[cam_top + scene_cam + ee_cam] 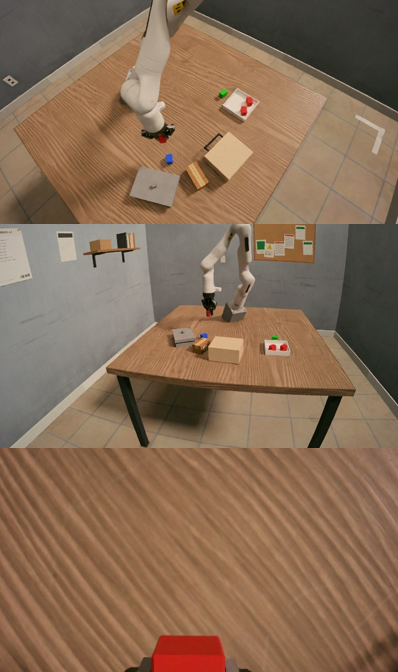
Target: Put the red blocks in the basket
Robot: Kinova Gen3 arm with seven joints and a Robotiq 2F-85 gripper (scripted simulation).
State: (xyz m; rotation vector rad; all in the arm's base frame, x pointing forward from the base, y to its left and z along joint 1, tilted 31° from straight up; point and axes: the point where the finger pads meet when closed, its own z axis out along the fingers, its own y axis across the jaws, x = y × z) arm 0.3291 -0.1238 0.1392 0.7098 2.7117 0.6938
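Now: the white basket 46 cm to the left of my hand, 16 cm below it and 2 cm ahead of it. Also, from my hand: grey lid (14 cm to the right, 12 cm below, 12 cm ahead); then grey metal box (15 cm below, 14 cm to the right, 12 cm ahead); then blue block (15 cm below, 5 cm ahead, 2 cm to the right).
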